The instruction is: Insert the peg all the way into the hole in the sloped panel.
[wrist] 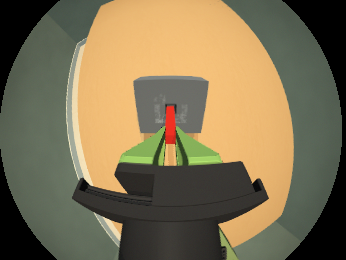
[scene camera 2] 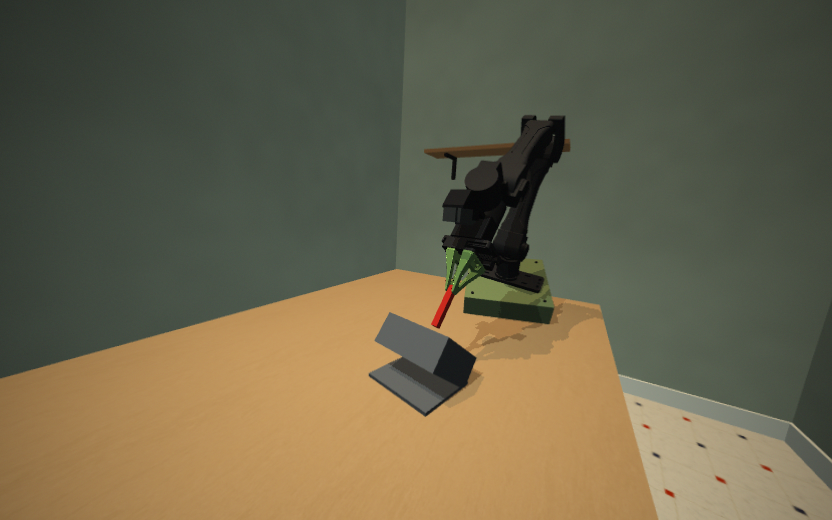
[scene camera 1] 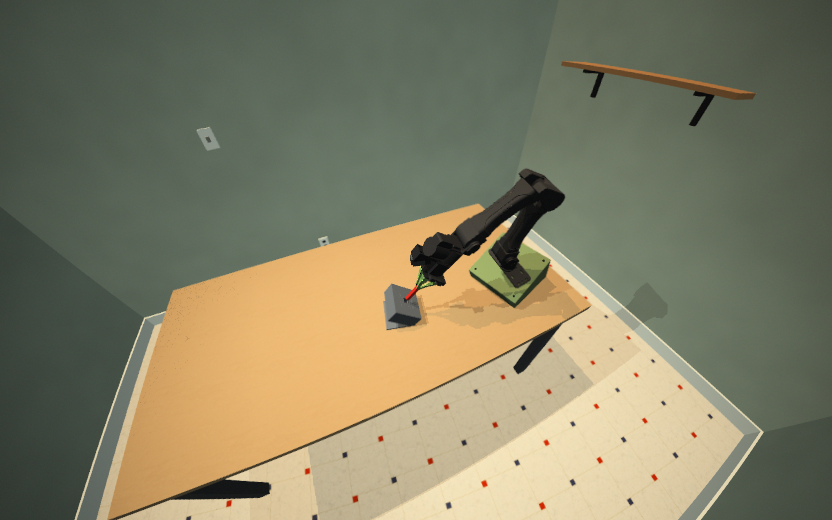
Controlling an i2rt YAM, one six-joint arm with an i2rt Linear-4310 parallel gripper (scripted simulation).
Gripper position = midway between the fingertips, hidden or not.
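My gripper (scene camera 2: pixel 450 292) (wrist: pixel 170 131) in sight.
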